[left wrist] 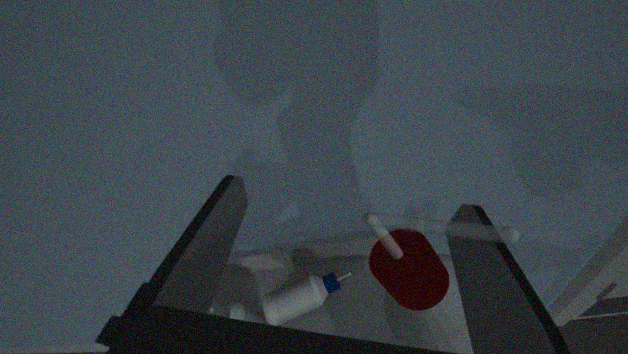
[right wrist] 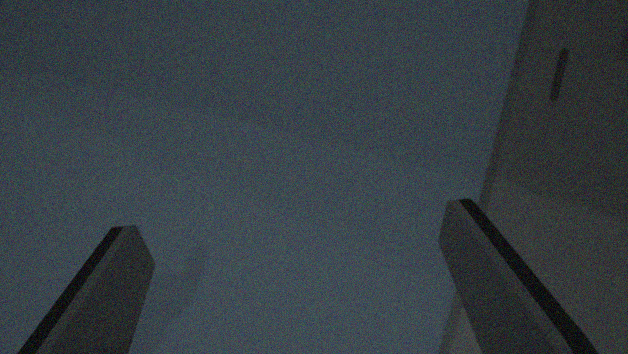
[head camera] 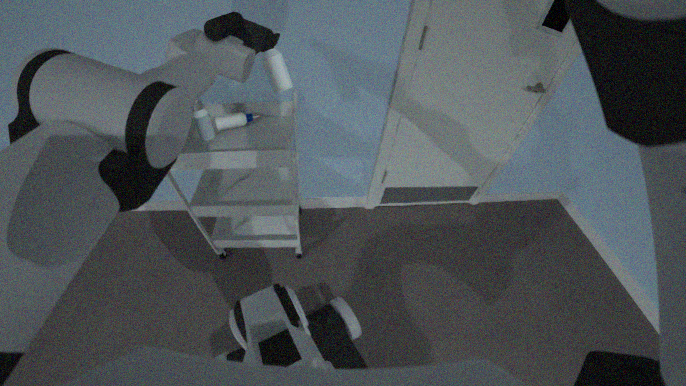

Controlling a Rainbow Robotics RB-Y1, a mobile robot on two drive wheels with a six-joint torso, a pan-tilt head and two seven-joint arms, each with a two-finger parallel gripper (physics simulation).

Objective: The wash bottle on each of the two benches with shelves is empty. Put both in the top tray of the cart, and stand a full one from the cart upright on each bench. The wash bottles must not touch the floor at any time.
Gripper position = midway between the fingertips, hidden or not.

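Note:
There's a white door (head camera: 468,88), a white three-tier cart (head camera: 249,179) and a white wash bottle with red cap (head camera: 272,59). That white wash bottle with red cap is out of frame in the right wrist view. As for my grippers, I can see my left gripper (left wrist: 347,203) and my right gripper (right wrist: 294,233) too.

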